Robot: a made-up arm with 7 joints.
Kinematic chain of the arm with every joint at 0, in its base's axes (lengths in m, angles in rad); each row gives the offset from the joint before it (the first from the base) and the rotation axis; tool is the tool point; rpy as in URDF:
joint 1: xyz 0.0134 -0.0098 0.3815 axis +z
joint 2: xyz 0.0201 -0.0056 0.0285 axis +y
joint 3: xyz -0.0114 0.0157 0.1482 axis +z
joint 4: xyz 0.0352 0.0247 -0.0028 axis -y
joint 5: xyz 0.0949 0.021 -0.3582 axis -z
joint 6: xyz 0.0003 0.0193 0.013 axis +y
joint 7: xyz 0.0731 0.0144 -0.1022 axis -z
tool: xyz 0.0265 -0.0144 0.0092 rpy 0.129 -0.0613 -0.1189
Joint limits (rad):
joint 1: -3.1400..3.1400
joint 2: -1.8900..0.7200
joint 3: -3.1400..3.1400
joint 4: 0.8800..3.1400
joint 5: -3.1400..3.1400
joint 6: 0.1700..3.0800
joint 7: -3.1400..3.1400
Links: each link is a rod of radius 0.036 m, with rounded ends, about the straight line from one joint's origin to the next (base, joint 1, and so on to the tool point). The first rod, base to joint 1, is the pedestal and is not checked.
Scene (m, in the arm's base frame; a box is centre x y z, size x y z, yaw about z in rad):
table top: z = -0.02
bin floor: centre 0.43 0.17 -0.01 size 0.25 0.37 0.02 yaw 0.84
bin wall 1: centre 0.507 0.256 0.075 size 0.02 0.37 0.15 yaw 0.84
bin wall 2: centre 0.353 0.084 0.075 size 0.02 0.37 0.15 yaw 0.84
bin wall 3: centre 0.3 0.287 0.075 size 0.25 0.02 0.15 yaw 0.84
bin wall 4: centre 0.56 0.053 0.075 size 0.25 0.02 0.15 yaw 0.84
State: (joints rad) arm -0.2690 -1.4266 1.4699 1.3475 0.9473 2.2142 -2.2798
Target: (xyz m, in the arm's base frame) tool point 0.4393 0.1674 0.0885
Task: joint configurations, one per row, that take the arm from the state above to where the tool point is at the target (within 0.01 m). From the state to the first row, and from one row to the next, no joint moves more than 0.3 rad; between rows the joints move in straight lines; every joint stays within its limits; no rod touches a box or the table.
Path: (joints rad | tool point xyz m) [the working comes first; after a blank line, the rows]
Joints at the target: -1.4590 -1.8900 1.7969 1.5051 1.2058 1.4280 -1.9335
Straight joint move there: touches bin wall 3.

1: -0.5023 -1.5141 1.4572 1.2946 0.9503 2.1102 -2.2240 | 0.1201 0.4189 0.2765
2: -0.7356 -1.6017 1.4445 1.2417 0.9534 2.0063 -2.1682 | 0.2505 0.3691 0.2735
3: -0.9689 -1.6892 1.4318 1.1888 0.9564 1.9023 -2.1124 | 0.3603 0.2824 0.2769
4: -1.2022 -1.7767 1.4191 1.1359 0.9594 1.7984 -2.0566 | 0.4393 0.1674 0.2866
5: -1.3306 -1.8334 1.6080 1.3205 1.0826 1.6132 -1.9950 | 0.4519 0.1708 0.1900
6: -1.4590 -1.8900 1.7969 1.5051 1.2058 1.4280 -1.9335 | 0.4393 0.1674 0.0885

